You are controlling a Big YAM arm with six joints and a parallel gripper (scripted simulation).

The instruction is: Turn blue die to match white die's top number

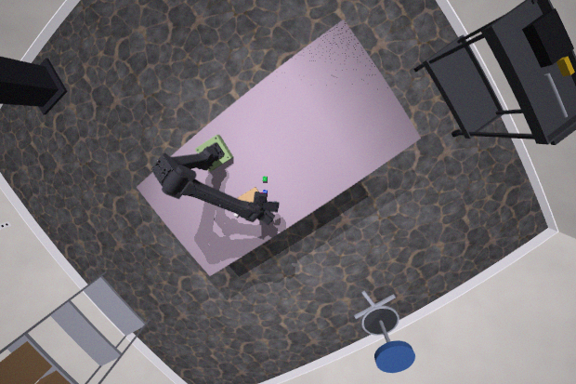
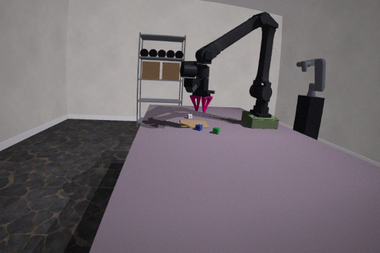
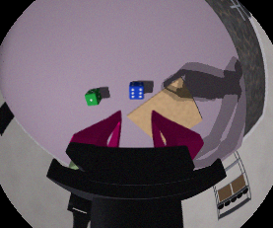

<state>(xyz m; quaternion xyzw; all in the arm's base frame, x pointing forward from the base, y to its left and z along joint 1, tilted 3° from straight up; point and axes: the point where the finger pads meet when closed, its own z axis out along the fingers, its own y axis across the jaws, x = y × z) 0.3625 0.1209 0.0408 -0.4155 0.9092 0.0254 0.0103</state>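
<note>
The blue die lies 80 mm below my hand. Round my hand: white die 30 mm ahead, 240 mm to the right, 80 mm below; then tan mat 10 mm ahead, 100 mm to the right, 90 mm below; then green die 70 mm behind, 50 mm to the left, 80 mm below.
</note>
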